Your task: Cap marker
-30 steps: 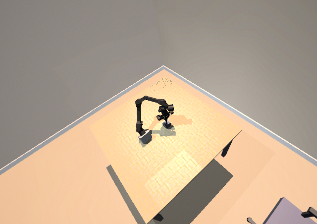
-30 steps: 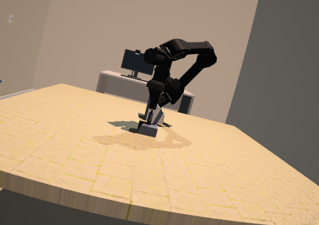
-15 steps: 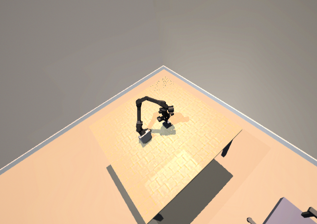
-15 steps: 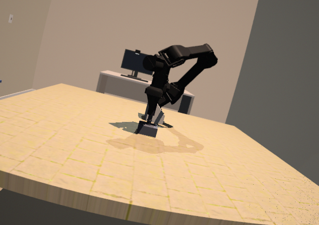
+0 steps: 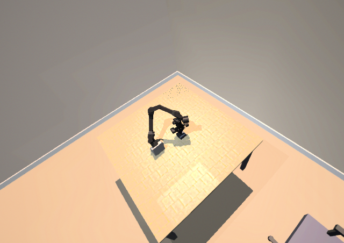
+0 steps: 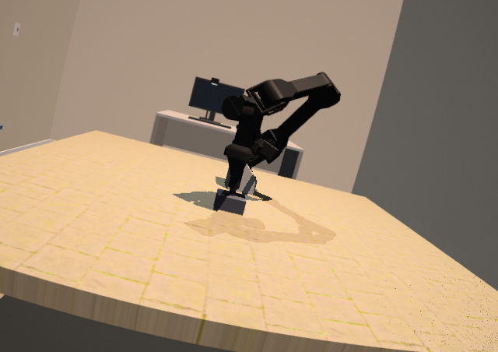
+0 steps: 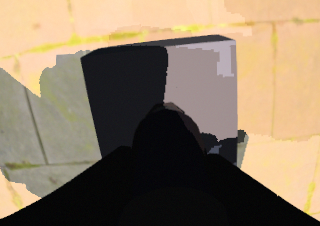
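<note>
The dark cap lies 10 mm above my gripper tip. Also, from my gripper tip: grey holder block: 50 mm below.
</note>
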